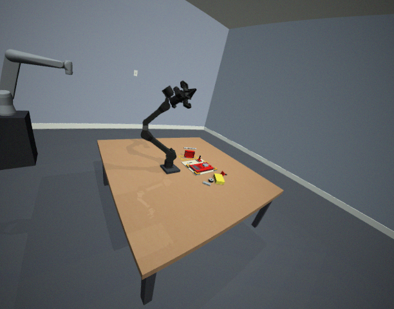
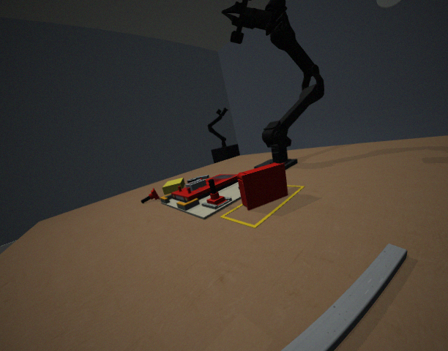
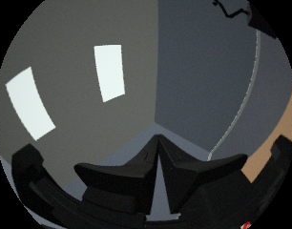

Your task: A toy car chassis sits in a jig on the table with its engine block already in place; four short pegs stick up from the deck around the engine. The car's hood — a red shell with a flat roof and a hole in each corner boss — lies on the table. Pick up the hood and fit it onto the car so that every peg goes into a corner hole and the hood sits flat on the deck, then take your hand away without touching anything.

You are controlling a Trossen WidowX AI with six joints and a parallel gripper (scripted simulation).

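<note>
Right now my gripper tip is 28 cm short of the red hood, 20 cm to the right of it and 60 cm above it. The rest, counted from my gripper tip: grey strip 44 cm ahead, 37 cm to the left, 63 cm below; then pale jig plate 26 cm ahead, 1 cm to the left, 62 cm below; then yellow block 26 cm ahead, 21 cm to the right, 62 cm below.
</note>
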